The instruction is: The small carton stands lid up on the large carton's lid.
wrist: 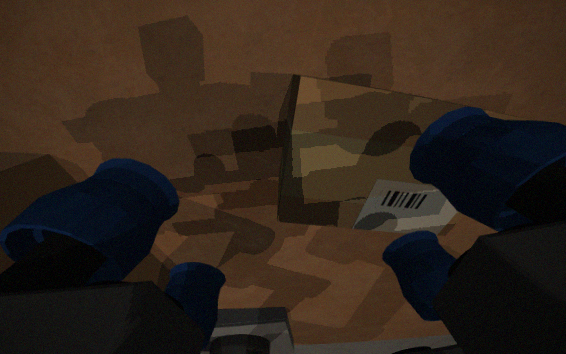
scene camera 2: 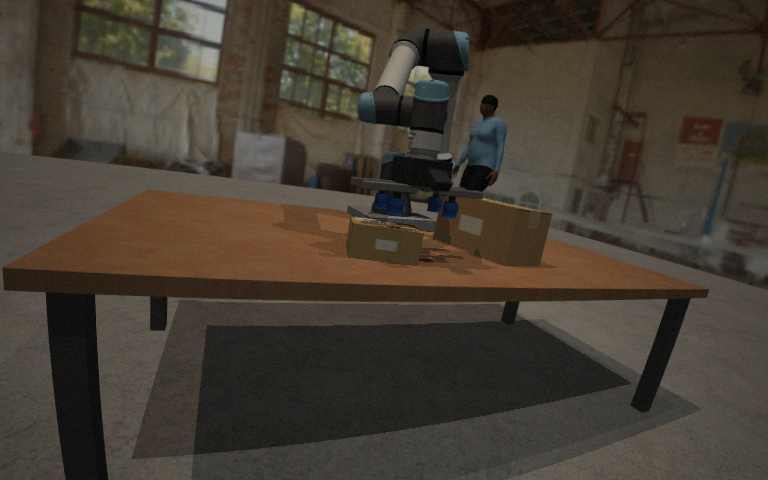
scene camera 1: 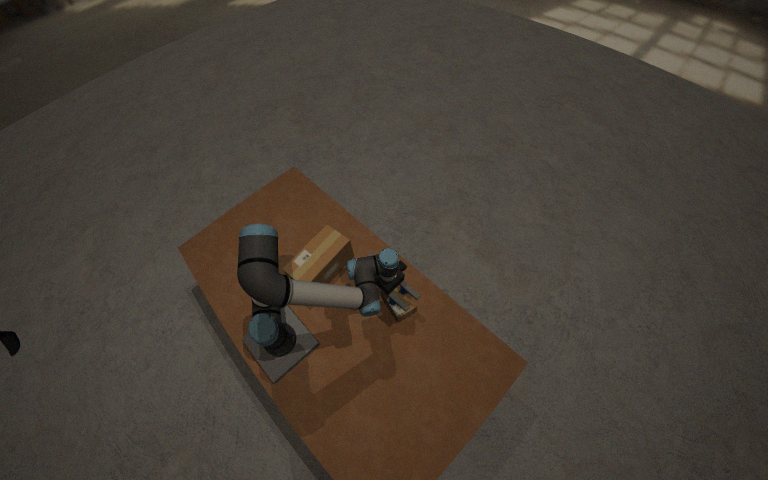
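Where they show: hand at its tool point: [wrist: 298,228] [scene camera 2: 415,212]; arm's base at its link origin: [wrist: 241,343] [scene camera 1: 280,339].
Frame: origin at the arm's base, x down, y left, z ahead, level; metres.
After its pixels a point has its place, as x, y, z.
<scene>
The small carton [scene camera 1: 404,313] @[-0.037, -0.325, 0.473] [scene camera 2: 365,244] @[0.004, -0.315, 0.545] [wrist: 325,185] @[-0.037, -0.210, 0.510] is tan and stands on the table, apart from the large carton. A white barcode label shows on its top in the wrist view. The large carton [scene camera 1: 322,250] @[-0.118, 0.143, 0.414] [scene camera 2: 518,237] @[-0.042, 0.116, 0.540] stands on the table with its taped lid up. It is to the right of the small carton in scene camera 2. My gripper [scene camera 1: 398,295] @[-0.071, -0.188, 0.508] [scene camera 2: 415,205] @[-0.071, -0.188, 0.508] [wrist: 302,227] @[-0.071, -0.188, 0.508], with four blue suction cups, is open and holds nothing. The cups are low, a little above the small carton's top height; in scene camera 2 the right pair appears past its right end.
The brown table [scene camera 1: 441,390] @[0.037, -0.655, 0.345] [scene camera 2: 198,249] @[0.037, -0.637, 0.541] carries both cartons and the arm's grey base plate [scene camera 1: 277,365] @[0.004, -0.082, -0.080]. Arm shadows fall across the table and the small carton's top. A person in a blue shirt [scene camera 2: 485,141] stands behind the table in scene camera 2.
</scene>
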